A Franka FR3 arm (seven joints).
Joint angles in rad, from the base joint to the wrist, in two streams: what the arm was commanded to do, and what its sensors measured. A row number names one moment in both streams.
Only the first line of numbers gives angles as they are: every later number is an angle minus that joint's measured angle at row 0.
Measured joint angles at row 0:
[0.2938, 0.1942, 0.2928, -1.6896, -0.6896, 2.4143, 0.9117]
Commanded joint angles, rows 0 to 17:
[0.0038, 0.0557, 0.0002, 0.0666, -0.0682, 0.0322, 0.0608]
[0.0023, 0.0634, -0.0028, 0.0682, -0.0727, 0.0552, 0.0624]
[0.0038, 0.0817, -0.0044, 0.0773, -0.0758, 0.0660, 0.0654]
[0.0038, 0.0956, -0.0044, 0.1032, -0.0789, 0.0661, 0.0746]
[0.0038, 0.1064, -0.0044, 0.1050, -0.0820, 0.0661, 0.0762]
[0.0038, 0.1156, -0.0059, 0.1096, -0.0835, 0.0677, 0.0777]
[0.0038, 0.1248, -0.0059, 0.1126, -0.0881, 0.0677, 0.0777]
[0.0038, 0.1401, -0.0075, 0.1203, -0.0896, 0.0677, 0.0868]
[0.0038, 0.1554, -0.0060, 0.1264, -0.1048, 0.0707, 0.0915]
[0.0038, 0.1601, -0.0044, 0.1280, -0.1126, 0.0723, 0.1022]
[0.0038, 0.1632, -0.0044, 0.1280, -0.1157, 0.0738, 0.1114]
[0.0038, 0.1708, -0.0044, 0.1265, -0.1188, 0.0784, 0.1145]
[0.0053, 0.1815, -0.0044, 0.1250, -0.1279, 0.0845, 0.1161]
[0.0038, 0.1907, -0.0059, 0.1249, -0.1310, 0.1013, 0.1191]
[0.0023, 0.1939, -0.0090, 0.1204, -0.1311, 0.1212, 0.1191]
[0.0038, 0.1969, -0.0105, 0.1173, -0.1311, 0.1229, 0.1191]
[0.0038, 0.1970, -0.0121, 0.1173, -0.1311, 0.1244, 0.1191]
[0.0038, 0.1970, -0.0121, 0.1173, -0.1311, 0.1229, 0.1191]
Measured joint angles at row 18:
[0.0020, 0.1874, -0.0081, 0.0829, -0.1000, 0.1033, 0.0934]
